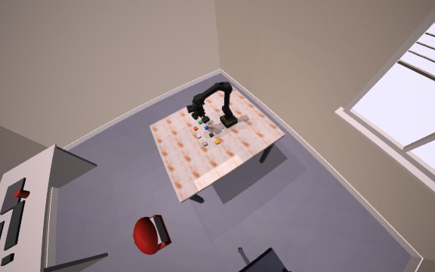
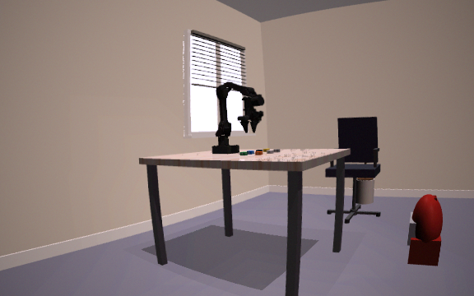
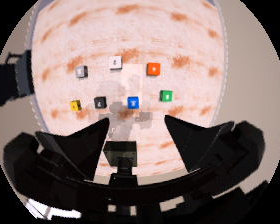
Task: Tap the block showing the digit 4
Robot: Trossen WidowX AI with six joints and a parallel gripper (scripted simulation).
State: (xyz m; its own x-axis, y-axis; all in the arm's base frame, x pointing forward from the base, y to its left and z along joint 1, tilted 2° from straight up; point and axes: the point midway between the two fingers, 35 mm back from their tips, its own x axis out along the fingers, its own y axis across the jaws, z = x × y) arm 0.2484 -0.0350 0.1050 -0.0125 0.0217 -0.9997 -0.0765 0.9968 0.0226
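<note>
Right now my gripper tip is 120 mm above the orange block, 90 mm short of it and 50 mm to the left of it. From my gripper tip the other things lie so: black block (120 mm below, 110 mm to the left, 10 mm behind); blue block (120 mm below, 10 mm to the left, 10 mm behind); green block (120 mm below, 90 mm to the right, 20 mm ahead).
</note>
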